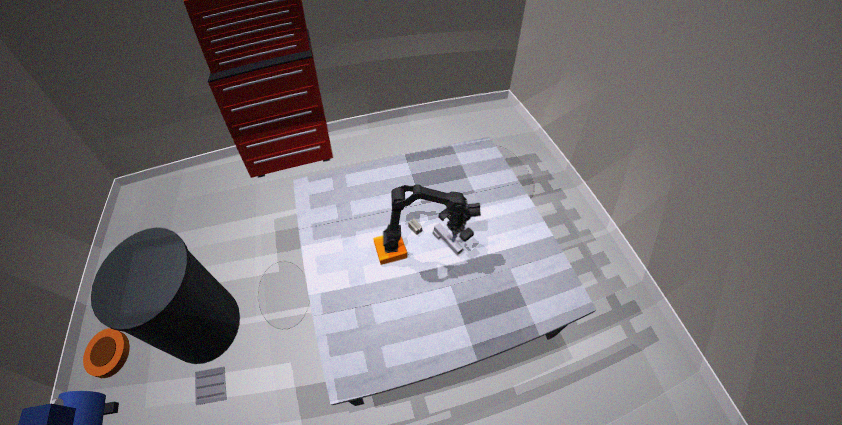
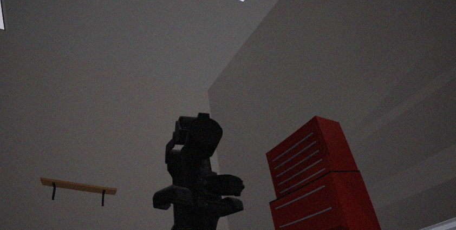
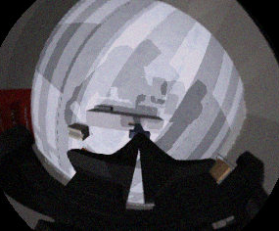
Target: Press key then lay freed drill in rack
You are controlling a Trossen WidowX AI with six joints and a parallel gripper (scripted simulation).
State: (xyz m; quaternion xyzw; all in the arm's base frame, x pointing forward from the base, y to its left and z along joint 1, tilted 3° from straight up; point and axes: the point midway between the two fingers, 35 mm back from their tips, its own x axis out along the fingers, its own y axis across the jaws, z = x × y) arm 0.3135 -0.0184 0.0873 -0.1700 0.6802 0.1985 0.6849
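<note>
Right now my gripper tip is 3 cm above the dark key. From my gripper tip the other things lie so: long grey fixture (8 cm below, 3 cm to the left, 3 cm behind); then holder block (17 cm behind, 14 cm to the left, 10 cm below); then drill (7 cm below, 5 cm to the left, 3 cm behind).
</note>
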